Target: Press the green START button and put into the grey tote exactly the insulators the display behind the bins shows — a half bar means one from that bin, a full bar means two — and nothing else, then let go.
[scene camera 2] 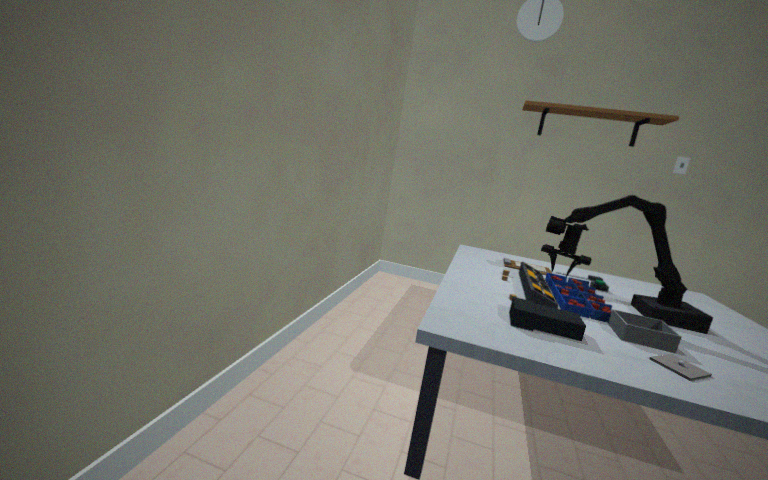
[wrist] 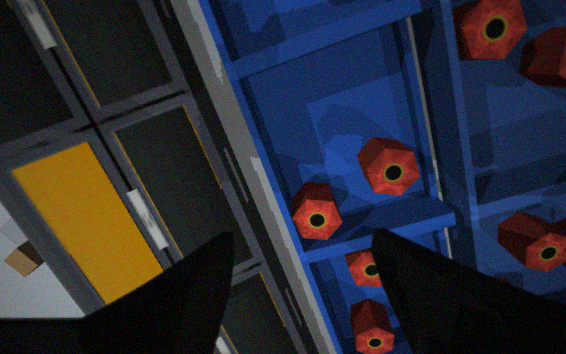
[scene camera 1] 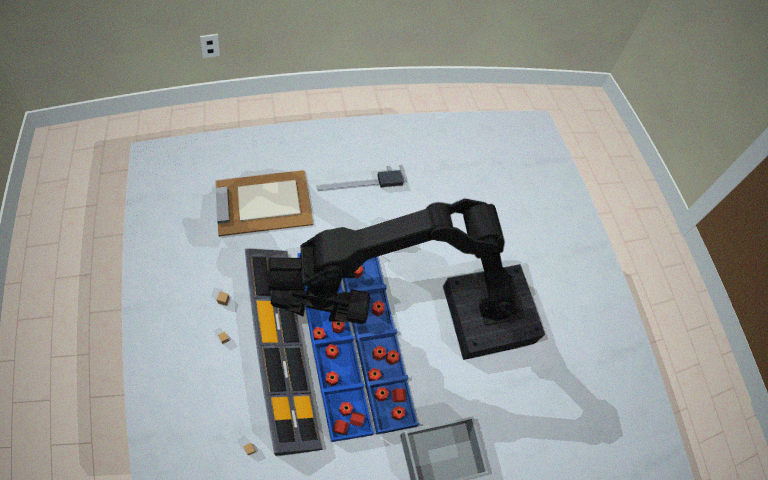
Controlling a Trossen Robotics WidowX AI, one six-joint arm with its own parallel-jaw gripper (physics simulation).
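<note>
My gripper (scene camera 2: 561, 272) (wrist: 303, 241) is open and empty, above the display and the left bin column. The display (scene camera 1: 297, 447) has a full yellow bar (scene camera 1: 267, 321) (wrist: 87, 220) at left in its second row and half bars (scene camera 1: 280, 407) (scene camera 1: 303, 406) in the bottom row; the arm hides part of its top. Blue bins (scene camera 1: 344, 386) (wrist: 425, 220) hold red insulators; two insulators (wrist: 316, 212) (wrist: 390, 167) stand apart in one bin. The grey tote (scene camera 1: 405, 452) (scene camera 2: 645, 339) shows a bare floor in scene camera 1. The green button (scene camera 2: 600, 281) shows beyond the bins.
A clipboard (scene camera 1: 223, 229) and a caliper (scene camera 1: 390, 178) lie beyond the bins. Small wooden blocks (scene camera 1: 222, 298) (scene camera 1: 223, 337) (scene camera 1: 249, 448) lie behind the display. A black box (scene camera 2: 546, 319) and a flat plate (scene camera 2: 679, 366) are near the table's edge.
</note>
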